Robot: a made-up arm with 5 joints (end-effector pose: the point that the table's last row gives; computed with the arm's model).
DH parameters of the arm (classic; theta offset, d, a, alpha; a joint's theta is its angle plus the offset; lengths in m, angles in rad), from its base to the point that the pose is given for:
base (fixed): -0.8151 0 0.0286 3.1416
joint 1: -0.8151 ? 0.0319 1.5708
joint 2: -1.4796 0 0.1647 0
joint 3: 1.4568 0 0.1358 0
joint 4: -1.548 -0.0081 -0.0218 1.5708
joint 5: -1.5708 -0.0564 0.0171 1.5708
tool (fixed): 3.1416 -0.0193 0 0
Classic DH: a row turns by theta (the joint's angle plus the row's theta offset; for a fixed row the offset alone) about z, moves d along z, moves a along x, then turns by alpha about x.
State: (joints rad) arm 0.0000 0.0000 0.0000 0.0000 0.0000
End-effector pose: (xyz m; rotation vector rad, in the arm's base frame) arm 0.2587 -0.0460 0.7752 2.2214 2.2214 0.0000
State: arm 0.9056 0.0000 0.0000 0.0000 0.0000
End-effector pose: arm 0.1473 -0.2245 0.7752 2.9694 1.0257 0.0000
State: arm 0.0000 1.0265 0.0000 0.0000 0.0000
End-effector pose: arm 0.2996 -0.0460 0.5186 -1.5978 -1.5978 0.9005
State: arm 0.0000 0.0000 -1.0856 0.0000 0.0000
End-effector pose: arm 0.1556 -0.0460 0.9449 1.5569 1.5569 0.9392
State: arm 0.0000 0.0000 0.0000 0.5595 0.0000
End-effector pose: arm 0.2487 -0.0460 0.7457 -1.9046 -1.9046 0.5471
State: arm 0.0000 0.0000 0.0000 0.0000 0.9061
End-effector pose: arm 0.2587 -0.0243 0.7813 1.6797 1.6797 -0.8177
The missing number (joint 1, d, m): -0.6106
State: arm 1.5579 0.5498 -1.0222 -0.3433 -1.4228
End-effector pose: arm -0.0060 -0.3358 0.8236 1.8444 0.7005 1.5988
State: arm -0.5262 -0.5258 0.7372 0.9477 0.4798
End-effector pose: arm 0.1319 0.0278 0.6841 -0.8687 -2.2833 1.6627
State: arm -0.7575 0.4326 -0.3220 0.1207 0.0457
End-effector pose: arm 0.2572 0.1704 0.7267 -1.2074 -2.8243 0.3555
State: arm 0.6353 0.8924 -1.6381 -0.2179 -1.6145
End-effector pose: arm 0.2706 -0.2389 0.8199 -1.2421 -1.8036 -2.2452
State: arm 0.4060 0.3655 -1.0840 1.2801 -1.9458
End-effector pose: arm 0.2218 -0.1293 0.7822 -1.3576 -0.2496 -1.3570
